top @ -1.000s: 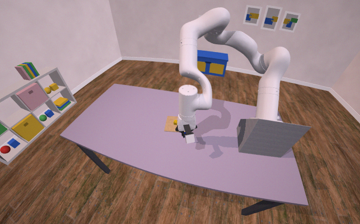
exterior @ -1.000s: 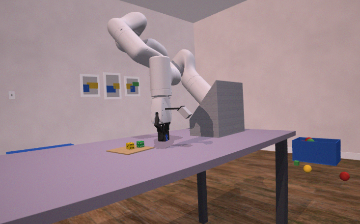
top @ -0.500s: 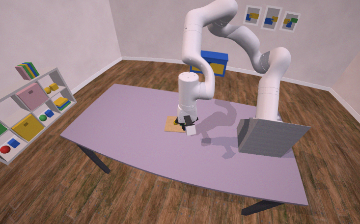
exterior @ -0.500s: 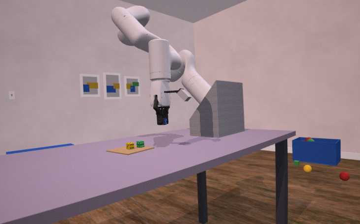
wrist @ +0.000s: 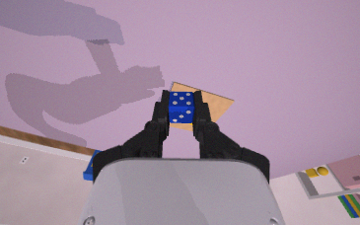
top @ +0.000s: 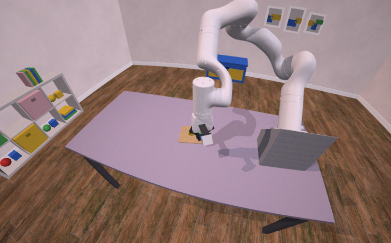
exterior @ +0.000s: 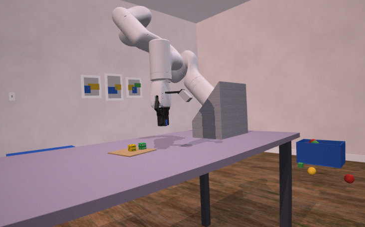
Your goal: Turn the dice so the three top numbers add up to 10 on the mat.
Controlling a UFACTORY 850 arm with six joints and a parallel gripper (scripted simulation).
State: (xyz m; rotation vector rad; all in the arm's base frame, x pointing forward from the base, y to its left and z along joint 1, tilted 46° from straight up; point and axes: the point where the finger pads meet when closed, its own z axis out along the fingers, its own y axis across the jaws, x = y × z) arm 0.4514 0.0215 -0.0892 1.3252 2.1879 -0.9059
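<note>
Right now the yellow die is 9 cm ahead of my hand, 10 cm to the right of it and 11 cm below it. Round my hand: blue die 1 cm below; then tan mat 9 cm ahead, 10 cm to the right, 12 cm below; then green die 4 cm ahead, 10 cm to the right, 11 cm below.
</note>
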